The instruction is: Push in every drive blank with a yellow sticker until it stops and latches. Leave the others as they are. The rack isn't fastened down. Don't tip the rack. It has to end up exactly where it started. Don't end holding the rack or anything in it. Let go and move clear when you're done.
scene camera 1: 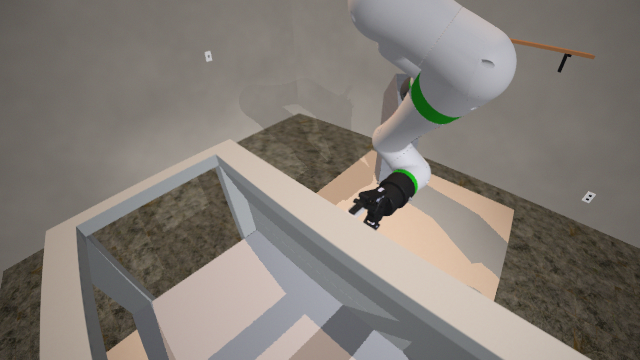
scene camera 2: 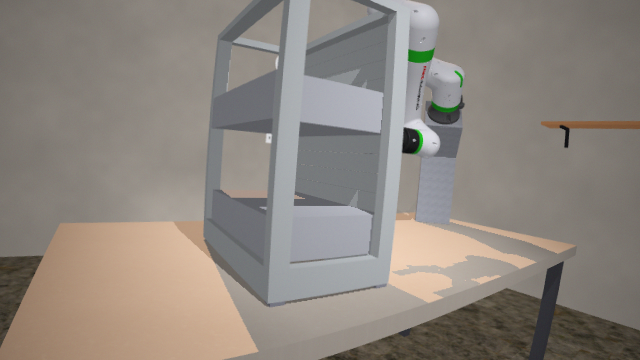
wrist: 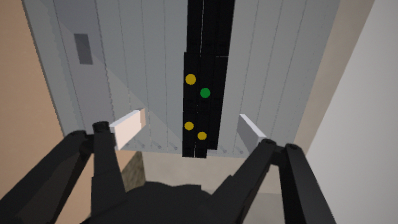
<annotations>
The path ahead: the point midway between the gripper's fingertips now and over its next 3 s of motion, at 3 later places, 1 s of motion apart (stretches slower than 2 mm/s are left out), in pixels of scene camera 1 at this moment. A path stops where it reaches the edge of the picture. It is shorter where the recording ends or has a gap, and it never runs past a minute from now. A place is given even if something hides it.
My gripper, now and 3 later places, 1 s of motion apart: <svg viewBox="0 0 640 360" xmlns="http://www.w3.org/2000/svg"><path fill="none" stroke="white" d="M339 245L326 246L302 231L304 239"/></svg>
</annotations>
